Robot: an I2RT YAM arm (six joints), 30 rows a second.
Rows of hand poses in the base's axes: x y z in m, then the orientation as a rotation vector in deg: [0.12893 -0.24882 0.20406 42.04 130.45 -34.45]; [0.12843 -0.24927 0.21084 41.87 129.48 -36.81]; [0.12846 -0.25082 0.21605 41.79 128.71 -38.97]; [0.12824 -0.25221 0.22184 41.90 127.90 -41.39]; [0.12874 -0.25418 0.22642 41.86 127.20 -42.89]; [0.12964 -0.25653 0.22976 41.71 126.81 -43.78]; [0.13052 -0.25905 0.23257 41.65 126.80 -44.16]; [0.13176 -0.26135 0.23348 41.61 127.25 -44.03]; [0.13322 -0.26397 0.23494 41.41 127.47 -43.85]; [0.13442 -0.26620 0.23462 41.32 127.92 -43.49]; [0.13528 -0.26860 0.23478 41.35 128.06 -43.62]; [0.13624 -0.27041 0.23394 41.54 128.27 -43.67]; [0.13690 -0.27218 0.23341 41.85 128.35 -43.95]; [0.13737 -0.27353 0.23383 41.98 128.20 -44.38]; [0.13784 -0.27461 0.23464 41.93 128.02 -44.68]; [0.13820 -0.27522 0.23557 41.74 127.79 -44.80]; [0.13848 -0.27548 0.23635 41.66 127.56 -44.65]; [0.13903 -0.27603 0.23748 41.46 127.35 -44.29]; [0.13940 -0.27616 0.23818 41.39 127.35 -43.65]
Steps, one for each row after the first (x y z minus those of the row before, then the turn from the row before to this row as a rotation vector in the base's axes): [-0.00050 -0.00045 0.00678 -1.87 0.05 -0.63]; [0.00003 -0.00155 0.00521 -1.63 0.18 -0.64]; [-0.00022 -0.00139 0.00579 -1.73 0.28 -0.87]; [0.00050 -0.00197 0.00458 -1.19 0.02 -0.47]; [0.00090 -0.00235 0.00334 -0.73 0.04 -0.19]; [0.00088 -0.00252 0.00281 -0.25 0.15 -0.08]; [0.00124 -0.00230 0.00091 0.25 0.33 0.07]; [0.00146 -0.00262 0.00146 0.13 0.12 0.20]; [0.00120 -0.00223 -0.00032 0.37 0.24 0.18]; [0.00086 -0.00240 0.00016 -0.01 0.17 -0.06]; [0.00096 -0.00181 -0.00084 0.12 0.20 -0.15]; [0.00066 -0.00177 -0.00053 -0.03 0.18 -0.31]; [0.00047 -0.00135 0.00042 -0.27 0.05 -0.23]; [0.00047 -0.00108 0.00081 -0.27 -0.03 -0.06]; [0.00036 -0.00061 0.00093 -0.23 -0.14 0.10]; [0.00028 -0.00026 0.00078 -0.04 -0.26 0.11]; [0.00055 -0.00055 0.00113 0.06 -0.33 0.26]; [0.00037 -0.00013 0.00070 0.35 -0.27 0.26]
